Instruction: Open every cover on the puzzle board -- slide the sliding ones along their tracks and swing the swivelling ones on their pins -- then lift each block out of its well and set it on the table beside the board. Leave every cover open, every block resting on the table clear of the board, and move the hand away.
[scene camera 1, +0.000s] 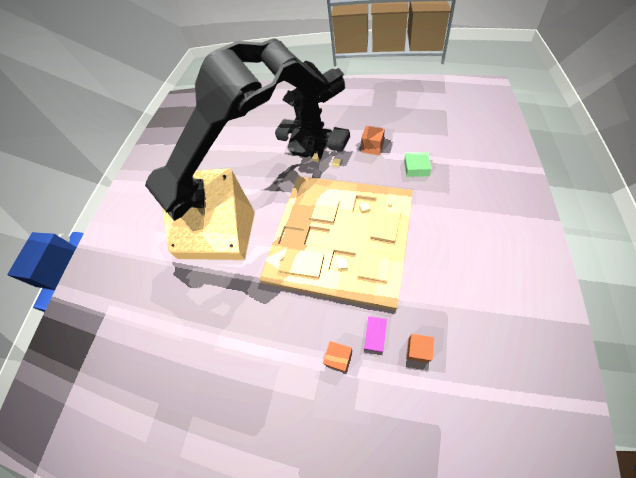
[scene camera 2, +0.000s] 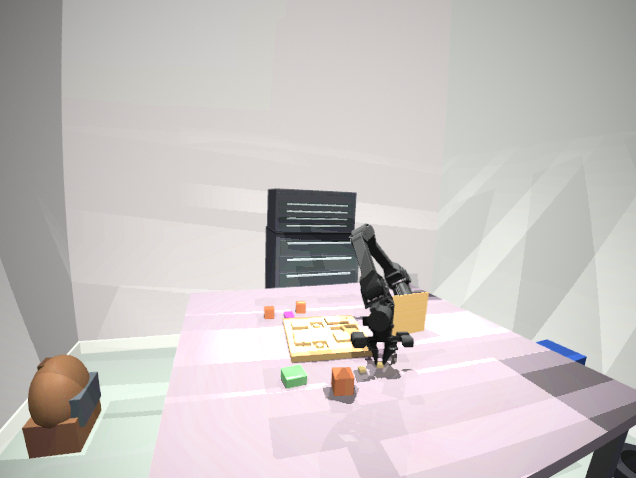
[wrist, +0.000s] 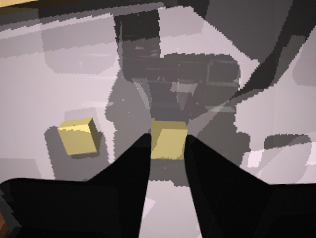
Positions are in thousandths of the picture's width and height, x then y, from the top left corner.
My gripper shows in scene camera 1 (498, 329), in scene camera 2 (597, 763) and in the wrist view (530, 595).
